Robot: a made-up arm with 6 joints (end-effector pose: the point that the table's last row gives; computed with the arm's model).
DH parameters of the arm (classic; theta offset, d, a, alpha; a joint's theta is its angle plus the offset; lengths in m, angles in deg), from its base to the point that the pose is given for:
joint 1: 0 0.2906 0 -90
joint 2: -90 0 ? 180
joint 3: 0 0 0 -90
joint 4: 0 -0.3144 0 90
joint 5: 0 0.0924 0 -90
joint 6: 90 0 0 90
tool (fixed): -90 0 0 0
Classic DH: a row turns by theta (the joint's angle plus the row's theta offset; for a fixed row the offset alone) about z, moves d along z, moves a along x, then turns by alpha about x.
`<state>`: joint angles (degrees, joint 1 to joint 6).
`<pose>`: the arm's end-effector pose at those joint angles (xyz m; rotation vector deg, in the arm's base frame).
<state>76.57 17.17 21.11 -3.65 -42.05 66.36</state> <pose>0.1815 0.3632 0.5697 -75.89 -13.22 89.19</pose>
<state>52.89 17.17 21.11 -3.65 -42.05 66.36</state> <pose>0.3121 0.2597 0.5697 -73.18 2.50 69.12</pose>
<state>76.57 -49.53 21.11 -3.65 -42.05 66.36</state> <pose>0.0665 -0.1186 0.7642 -33.96 -62.56 53.27</pose>
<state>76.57 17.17 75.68 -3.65 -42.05 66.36</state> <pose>0.1479 0.2223 0.8189 -42.09 -54.92 60.69</pose>
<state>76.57 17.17 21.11 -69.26 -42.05 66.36</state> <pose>0.1250 0.3824 0.4893 -7.45 12.13 115.19</pose>
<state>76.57 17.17 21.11 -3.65 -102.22 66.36</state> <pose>0.1815 0.3632 0.5697 -106.19 44.63 111.95</pose>
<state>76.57 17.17 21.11 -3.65 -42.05 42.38</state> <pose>0.1815 0.3632 0.5697 -56.97 5.36 86.18</pose>
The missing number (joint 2, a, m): 0.2756
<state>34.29 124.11 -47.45 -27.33 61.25 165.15</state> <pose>-0.0273 -0.1180 0.1319 98.17 -20.63 -111.96</pose>
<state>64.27 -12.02 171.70 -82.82 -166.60 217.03</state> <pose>-0.1533 -0.3447 0.6312 52.96 35.94 72.82</pose>
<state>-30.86 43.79 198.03 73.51 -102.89 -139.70</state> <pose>-0.1259 0.0447 0.5464 -109.43 131.11 -32.34</pose>
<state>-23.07 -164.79 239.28 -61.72 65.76 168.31</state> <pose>0.1762 -0.1226 0.1849 -61.75 16.23 -116.70</pose>
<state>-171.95 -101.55 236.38 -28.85 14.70 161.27</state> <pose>-0.0159 0.0795 0.0760 3.99 157.88 -66.33</pose>
